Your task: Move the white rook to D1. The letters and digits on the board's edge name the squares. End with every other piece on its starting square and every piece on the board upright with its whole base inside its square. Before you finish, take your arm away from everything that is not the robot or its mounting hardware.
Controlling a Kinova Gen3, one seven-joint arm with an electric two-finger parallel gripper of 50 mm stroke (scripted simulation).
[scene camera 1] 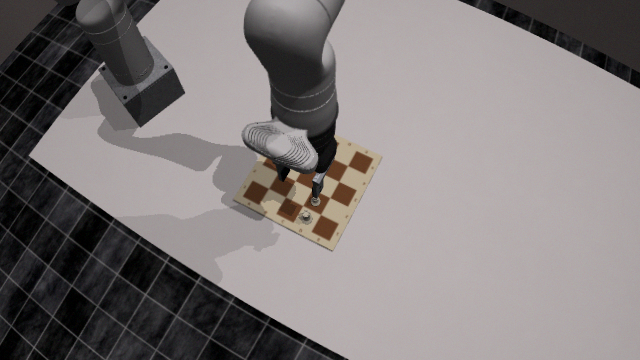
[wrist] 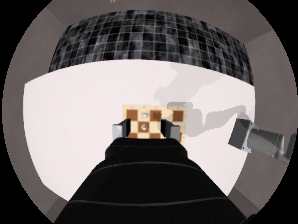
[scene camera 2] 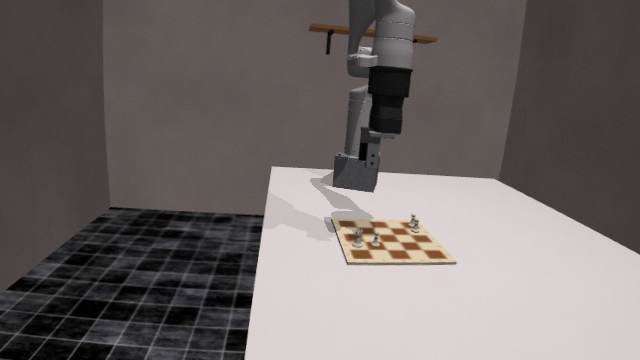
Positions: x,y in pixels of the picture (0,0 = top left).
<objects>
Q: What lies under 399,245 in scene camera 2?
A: A small chessboard.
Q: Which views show the small chessboard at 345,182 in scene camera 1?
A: Scene camera 1, the wrist view and scene camera 2: all of them.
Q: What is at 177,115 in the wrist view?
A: A small chessboard.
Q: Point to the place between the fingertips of my gripper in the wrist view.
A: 145,125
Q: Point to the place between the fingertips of my gripper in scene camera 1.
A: At 301,183
</objects>
